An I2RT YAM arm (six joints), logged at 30 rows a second.
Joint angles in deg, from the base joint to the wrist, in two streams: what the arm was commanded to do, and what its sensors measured. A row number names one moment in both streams.
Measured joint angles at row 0:
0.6 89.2 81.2 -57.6 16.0 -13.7
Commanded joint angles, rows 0 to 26:
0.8 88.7 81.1 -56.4 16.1 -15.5
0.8 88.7 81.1 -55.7 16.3 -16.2
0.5 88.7 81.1 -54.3 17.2 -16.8
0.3 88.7 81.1 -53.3 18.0 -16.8
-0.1 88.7 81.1 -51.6 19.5 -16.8
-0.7 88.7 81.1 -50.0 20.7 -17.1
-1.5 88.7 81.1 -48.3 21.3 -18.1
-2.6 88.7 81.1 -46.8 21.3 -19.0
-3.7 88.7 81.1 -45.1 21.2 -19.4
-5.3 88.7 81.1 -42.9 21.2 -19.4
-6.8 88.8 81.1 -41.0 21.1 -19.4
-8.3 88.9 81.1 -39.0 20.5 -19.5
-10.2 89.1 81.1 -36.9 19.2 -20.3
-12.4 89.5 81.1 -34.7 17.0 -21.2
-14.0 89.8 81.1 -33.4 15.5 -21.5
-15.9 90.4 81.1 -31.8 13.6 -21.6
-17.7 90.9 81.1 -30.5 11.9 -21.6
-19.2 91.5 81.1 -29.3 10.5 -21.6
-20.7 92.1 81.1 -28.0 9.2 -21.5
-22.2 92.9 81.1 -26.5 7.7 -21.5
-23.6 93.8 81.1 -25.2 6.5 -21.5
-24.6 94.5 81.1 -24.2 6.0 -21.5
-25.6 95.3 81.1 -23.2 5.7 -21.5
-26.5 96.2 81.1 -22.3 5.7 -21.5
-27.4 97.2 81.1 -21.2 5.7 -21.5
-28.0 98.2 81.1 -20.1 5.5 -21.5
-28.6 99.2 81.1 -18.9 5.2 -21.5
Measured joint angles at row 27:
-27.2 96.8 81.0 -20.9 8.3 -21.1
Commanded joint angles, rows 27 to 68:
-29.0 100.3 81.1 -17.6 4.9 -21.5
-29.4 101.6 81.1 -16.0 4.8 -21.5
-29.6 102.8 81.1 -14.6 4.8 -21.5
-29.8 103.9 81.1 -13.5 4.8 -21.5
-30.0 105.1 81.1 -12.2 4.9 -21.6
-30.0 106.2 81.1 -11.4 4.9 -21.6
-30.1 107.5 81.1 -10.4 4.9 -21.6
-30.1 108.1 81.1 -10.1 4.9 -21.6
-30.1 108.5 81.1 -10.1 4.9 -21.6
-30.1 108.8 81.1 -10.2 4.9 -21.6
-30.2 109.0 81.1 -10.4 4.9 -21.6
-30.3 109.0 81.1 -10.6 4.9 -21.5
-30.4 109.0 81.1 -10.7 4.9 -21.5
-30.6 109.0 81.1 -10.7 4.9 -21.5
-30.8 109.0 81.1 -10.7 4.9 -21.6
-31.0 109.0 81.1 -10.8 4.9 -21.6
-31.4 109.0 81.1 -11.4 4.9 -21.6
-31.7 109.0 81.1 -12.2 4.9 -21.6
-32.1 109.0 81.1 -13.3 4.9 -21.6
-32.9 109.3 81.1 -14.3 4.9 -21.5
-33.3 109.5 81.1 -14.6 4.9 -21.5
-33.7 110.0 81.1 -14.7 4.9 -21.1
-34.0 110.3 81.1 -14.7 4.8 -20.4
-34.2 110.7 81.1 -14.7 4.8 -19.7
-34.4 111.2 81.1 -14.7 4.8 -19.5
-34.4 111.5 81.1 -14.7 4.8 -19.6
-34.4 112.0 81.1 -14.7 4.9 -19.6
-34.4 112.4 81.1 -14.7 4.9 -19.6
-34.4 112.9 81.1 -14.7 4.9 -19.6
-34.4 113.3 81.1 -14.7 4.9 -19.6
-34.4 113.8 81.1 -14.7 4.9 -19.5
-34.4 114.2 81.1 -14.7 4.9 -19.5
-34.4 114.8 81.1 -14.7 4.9 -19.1
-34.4 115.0 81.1 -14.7 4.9 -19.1
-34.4 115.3 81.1 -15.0 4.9 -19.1
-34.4 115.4 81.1 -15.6 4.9 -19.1
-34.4 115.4 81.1 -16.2 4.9 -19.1
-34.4 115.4 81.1 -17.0 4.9 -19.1
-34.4 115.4 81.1 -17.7 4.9 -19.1
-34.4 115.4 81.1 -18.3 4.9 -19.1
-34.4 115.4 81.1 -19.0 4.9 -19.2
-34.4 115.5 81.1 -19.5 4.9 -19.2
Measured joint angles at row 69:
-34.6 115.7 81.0 -18.2 5.6 -20.5
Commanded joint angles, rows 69 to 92:
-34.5 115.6 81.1 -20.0 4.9 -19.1
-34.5 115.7 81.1 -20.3 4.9 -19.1
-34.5 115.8 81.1 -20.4 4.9 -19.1
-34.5 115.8 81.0 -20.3 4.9 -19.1
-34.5 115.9 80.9 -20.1 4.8 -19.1
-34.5 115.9 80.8 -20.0 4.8 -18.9
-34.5 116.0 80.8 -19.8 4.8 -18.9
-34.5 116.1 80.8 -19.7 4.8 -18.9
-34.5 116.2 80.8 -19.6 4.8 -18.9
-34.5 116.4 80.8 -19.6 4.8 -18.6
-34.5 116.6 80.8 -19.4 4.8 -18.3
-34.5 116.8 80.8 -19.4 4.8 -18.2
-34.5 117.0 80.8 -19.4 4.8 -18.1
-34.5 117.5 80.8 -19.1 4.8 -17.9
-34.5 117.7 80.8 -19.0 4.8 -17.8
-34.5 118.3 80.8 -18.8 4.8 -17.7
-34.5 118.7 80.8 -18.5 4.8 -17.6
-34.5 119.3 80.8 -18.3 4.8 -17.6
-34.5 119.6 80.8 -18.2 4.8 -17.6
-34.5 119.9 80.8 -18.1 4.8 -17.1
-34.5 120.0 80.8 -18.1 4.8 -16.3
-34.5 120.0 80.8 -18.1 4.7 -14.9
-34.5 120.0 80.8 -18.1 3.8 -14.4
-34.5 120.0 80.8 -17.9 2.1 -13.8
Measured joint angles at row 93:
-34.6 118.7 81.0 -17.6 5.6 -17.5
